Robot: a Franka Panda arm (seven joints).
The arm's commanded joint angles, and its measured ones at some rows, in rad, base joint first. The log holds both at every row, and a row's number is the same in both.
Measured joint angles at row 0:
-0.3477, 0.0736, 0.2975, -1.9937, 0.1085, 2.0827, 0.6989
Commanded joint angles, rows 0 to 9:
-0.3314, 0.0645, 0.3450, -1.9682, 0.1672, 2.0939, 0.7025
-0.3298, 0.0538, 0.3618, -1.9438, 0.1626, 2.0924, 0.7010
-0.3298, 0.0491, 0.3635, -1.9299, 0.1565, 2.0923, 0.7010
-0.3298, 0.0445, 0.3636, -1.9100, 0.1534, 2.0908, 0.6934
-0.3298, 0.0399, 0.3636, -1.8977, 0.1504, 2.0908, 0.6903
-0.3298, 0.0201, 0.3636, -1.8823, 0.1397, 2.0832, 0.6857
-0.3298, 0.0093, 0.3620, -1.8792, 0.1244, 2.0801, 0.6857
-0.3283, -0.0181, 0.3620, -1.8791, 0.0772, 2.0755, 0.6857
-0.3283, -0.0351, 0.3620, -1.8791, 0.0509, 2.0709, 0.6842
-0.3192, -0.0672, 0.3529, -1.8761, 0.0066, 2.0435, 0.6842
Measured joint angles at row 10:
-0.3239, 0.0166, 0.3615, -1.8811, 0.1033, 2.0878, 0.6968
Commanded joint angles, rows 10 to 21:
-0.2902, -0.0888, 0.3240, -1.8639, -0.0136, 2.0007, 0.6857
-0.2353, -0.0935, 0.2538, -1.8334, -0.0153, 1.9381, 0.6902
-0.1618, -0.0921, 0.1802, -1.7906, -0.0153, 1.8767, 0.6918
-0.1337, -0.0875, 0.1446, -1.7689, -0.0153, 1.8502, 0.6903
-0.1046, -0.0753, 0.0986, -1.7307, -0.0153, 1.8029, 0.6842
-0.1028, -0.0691, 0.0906, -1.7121, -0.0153, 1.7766, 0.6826
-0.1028, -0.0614, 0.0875, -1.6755, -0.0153, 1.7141, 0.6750
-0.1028, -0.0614, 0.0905, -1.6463, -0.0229, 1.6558, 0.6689
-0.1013, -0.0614, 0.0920, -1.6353, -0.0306, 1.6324, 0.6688
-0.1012, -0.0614, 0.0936, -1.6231, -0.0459, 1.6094, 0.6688
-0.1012, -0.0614, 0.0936, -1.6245, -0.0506, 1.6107, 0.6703
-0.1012, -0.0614, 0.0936, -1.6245, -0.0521, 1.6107, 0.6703
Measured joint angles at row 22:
-0.1195, -0.0938, 0.0969, -1.6788, -0.0157, 1.6602, 0.6758
